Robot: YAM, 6 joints.
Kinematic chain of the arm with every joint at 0, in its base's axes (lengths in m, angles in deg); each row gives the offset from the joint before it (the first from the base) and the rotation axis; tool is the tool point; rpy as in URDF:
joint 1: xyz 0 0 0.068 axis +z
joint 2: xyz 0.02 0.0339 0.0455 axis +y
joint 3: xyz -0.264 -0.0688 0 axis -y
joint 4: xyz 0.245 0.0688 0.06 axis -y
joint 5: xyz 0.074 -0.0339 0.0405 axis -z
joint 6: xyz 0.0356 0 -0.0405 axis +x
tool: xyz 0 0 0 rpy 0 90 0
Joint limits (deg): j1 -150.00..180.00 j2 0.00..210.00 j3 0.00..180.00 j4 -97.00..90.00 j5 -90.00..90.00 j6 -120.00..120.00
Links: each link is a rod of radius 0.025 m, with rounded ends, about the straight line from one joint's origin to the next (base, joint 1, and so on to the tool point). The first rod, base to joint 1, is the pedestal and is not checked.
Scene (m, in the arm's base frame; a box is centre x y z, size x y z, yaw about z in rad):
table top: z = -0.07
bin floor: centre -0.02 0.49 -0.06 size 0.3 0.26 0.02 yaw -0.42
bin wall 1: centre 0.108 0.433 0 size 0.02 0.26 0.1 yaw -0.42
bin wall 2: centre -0.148 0.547 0 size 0.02 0.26 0.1 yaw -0.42
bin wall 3: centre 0.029 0.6 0 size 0.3 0.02 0.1 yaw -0.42
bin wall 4: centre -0.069 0.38 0 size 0.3 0.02 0.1 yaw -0.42
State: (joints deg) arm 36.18 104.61 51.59 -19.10 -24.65 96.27
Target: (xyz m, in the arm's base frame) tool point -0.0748 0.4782 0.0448
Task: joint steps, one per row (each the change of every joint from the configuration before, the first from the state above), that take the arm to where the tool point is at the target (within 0.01 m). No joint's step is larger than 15 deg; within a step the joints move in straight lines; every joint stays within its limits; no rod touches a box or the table.
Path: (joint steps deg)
1: 4.14 -13.63 12.63 -1.53 6.65 -8.44
2: 14.19 12.16 6.01 4.57 -1.77 2.11
3: 14.20 12.17 6.01 4.57 -1.76 2.11
4: 14.20 12.16 6.00 4.57 -1.77 2.11
5: 14.19 12.17 6.01 4.56 -1.76 2.11

